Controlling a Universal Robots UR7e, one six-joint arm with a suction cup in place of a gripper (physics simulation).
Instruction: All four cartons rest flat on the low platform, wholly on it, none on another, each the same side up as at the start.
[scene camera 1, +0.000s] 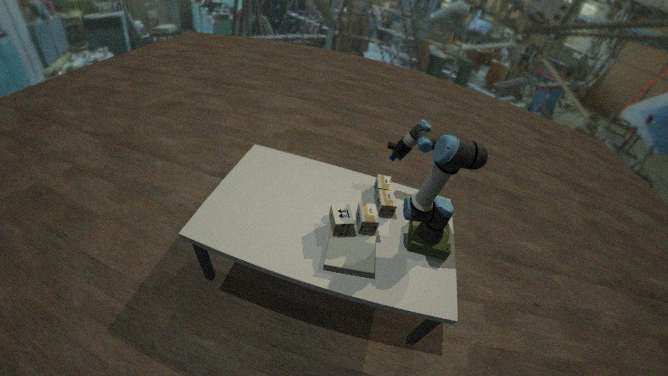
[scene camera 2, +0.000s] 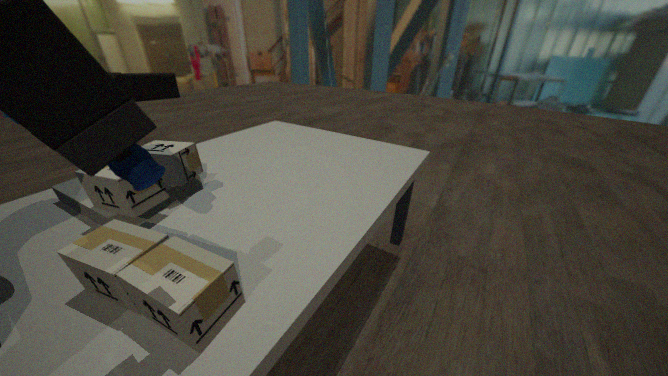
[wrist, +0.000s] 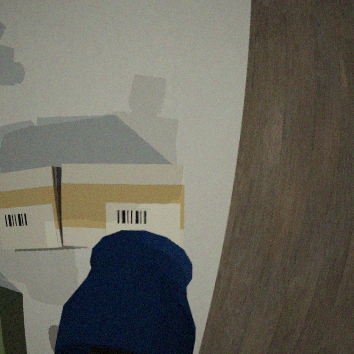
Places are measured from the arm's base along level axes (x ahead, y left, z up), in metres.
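Pixels of known places: hand, tool point: (scene camera 1: 391, 158) (scene camera 2: 149, 177) (wrist: 139, 271); arm's base, link origin: (scene camera 1: 429, 233).
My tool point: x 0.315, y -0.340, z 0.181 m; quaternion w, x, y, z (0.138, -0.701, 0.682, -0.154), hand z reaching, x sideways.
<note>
Ahead of a thing's pixels: the offset from my tool point to its top centre. "pt": to the spot under its first point. Level surfaces: height alone.
My gripper (scene camera 1: 392, 158) (scene camera 2: 145, 175) (wrist: 142, 237), a blue suction cup, is off and empty, in the air above the two table cartons. Those stand end to end on the table, tape and barcode up: one carton {dx -0.004, dy +0.036, dz -0.156 m} (scene camera 1: 384, 182) (scene camera 2: 195, 260) (wrist: 122, 192) nearer the table edge, another carton {dx -0.038, dy +0.174, dz -0.156 m} (scene camera 1: 386, 200) (scene camera 2: 107, 250) (wrist: 25, 197) beside it, with a narrow gap. A taped carton {dx +0.050, dy +0.388, dz -0.108 m} (scene camera 1: 367, 217) (scene camera 2: 107, 195) and a carton with arrows on top {pt dx +0.166, dy +0.494, dz -0.112 m} (scene camera 1: 342, 220) (scene camera 2: 172, 146) are upright at the back end of the low platform {dx +0.086, dy +0.536, dz -0.204 m} (scene camera 1: 350, 255); I cannot tell if they are wholly on it.
The green robot base (scene camera 1: 429, 242) (wrist: 12, 320) stands on the white table {dz -0.252 m} (scene camera 1: 260, 200) (scene camera 2: 300, 175) (wrist: 200, 60), right of the platform in scene camera 1. The platform's front part is bare. The table edge runs close behind the outer carton.
</note>
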